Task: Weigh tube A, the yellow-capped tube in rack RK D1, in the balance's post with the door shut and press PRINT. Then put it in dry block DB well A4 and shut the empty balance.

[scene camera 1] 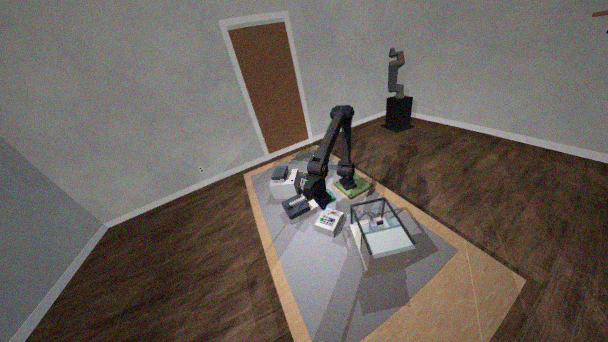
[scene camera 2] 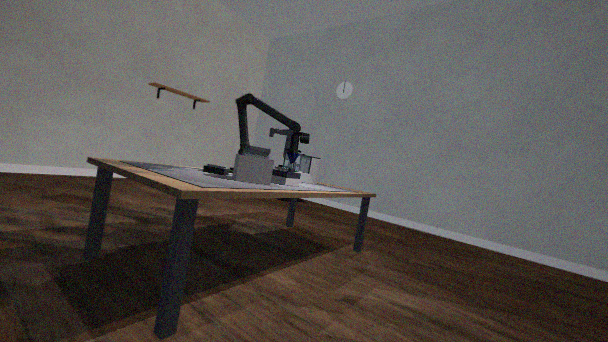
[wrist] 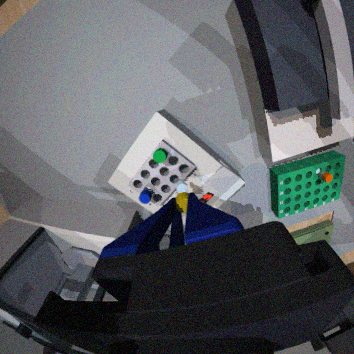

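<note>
My gripper is shut on tube A, whose yellow cap shows between the blue fingertips. Its clear end shows just past the cap in the wrist view. The tube is over the white dry block, by the lower right side of the well grid; I cannot tell if its end is in a well. A green cap and a blue cap stand in the grid. The glass-walled balance is beside the block; its door state is unclear. Its PRINT button cannot be made out.
The green rack holds an orange-capped tube and a whitish one. A large dark and white device stands behind it. A dark and white device lies near the gripper. The arm's green base board is beside the rack.
</note>
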